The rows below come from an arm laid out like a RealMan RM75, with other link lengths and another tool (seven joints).
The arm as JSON. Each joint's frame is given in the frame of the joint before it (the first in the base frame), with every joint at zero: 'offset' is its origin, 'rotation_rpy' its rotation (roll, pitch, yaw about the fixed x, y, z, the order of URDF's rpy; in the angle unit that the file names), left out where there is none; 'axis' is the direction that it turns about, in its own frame. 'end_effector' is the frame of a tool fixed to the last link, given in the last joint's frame.
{
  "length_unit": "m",
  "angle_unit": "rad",
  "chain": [
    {
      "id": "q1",
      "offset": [
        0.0,
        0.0,
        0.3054
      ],
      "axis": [
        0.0,
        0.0,
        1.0
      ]
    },
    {
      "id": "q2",
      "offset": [
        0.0,
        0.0,
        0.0
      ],
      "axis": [
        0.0,
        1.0,
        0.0
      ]
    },
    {
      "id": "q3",
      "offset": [
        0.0,
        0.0,
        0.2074
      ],
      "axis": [
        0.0,
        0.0,
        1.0
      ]
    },
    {
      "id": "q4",
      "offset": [
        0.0,
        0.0,
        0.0
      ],
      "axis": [
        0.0,
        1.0,
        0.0
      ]
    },
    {
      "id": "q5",
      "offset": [
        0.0,
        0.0,
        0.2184
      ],
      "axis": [
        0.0,
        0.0,
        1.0
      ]
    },
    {
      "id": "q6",
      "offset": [
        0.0,
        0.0,
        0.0
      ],
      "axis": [
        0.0,
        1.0,
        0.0
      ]
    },
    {
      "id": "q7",
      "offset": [
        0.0,
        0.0,
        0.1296
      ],
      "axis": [
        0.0,
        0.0,
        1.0
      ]
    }
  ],
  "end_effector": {
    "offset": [
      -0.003,
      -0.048,
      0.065
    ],
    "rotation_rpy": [
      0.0,
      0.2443,
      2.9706
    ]
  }
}
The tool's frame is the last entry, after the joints.
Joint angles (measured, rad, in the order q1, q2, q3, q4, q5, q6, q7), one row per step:
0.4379 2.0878 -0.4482 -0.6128 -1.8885 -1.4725 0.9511
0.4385 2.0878 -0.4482 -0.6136 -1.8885 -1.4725 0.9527
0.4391 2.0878 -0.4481 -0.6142 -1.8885 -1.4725 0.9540
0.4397 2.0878 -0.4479 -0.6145 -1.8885 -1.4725 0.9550
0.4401 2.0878 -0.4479 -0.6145 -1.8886 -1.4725 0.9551
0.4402 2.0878 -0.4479 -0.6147 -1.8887 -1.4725 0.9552
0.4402 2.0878 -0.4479 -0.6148 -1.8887 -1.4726 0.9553
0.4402 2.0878 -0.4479 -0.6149 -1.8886 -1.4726 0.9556
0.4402 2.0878 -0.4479 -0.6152 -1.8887 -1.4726 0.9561
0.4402 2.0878 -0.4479 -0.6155 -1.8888 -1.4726 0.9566
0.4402 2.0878 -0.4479 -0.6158 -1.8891 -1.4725 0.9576
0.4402 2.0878 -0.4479 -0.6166 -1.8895 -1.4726 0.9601
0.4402 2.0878 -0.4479 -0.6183 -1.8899 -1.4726 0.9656
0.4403 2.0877 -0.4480 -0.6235 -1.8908 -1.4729 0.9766
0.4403 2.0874 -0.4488 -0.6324 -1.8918 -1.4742 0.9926
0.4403 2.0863 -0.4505 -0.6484 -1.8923 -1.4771 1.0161
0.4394 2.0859 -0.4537 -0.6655 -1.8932 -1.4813 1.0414
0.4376 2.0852 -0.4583 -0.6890 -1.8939 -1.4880 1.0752
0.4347 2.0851 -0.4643 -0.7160 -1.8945 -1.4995 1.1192
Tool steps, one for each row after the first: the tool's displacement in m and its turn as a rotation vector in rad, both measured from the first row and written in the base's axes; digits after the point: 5 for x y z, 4 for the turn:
-0.00020 0.00024 0.00016 -0.0002 0.0005 -0.0001
-0.00040 0.00046 0.00030 -0.0002 0.0010 -0.0002
-0.00058 0.00065 0.00040 -0.0003 0.0015 -0.0002
-0.00072 0.00075 0.00038 -0.0004 0.0015 0.0001
-0.00076 0.00079 0.00041 -0.0004 0.0013 0.0002
-0.00078 0.00079 0.00043 -0.0004 0.0014 0.0003
-0.00078 0.00081 0.00046 -0.0004 0.0016 0.0001
-0.00076 0.00083 0.00051 -0.0005 0.0016 -0.0001
-0.00075 0.00085 0.00056 -0.0006 0.0017 -0.0003
-0.00069 0.00086 0.00056 -0.0010 0.0019 -0.0009
-0.00062 0.00090 0.00064 -0.0018 0.0028 -0.0021
-0.00045 0.00102 0.00087 -0.0033 0.0049 -0.0050
-0.00030 0.00143 0.00178 -0.0053 0.0079 -0.0098
-0.00032 0.00204 0.00339 -0.0082 0.0116 -0.0154
-0.00075 0.00322 0.00678 -0.0104 0.0151 -0.0214
-0.00136 0.00399 0.00967 -0.0152 0.0194 -0.0273
-0.00232 0.00481 0.01367 -0.0216 0.0251 -0.0347
-0.00386 0.00503 0.01742 -0.0337 0.0370 -0.0441

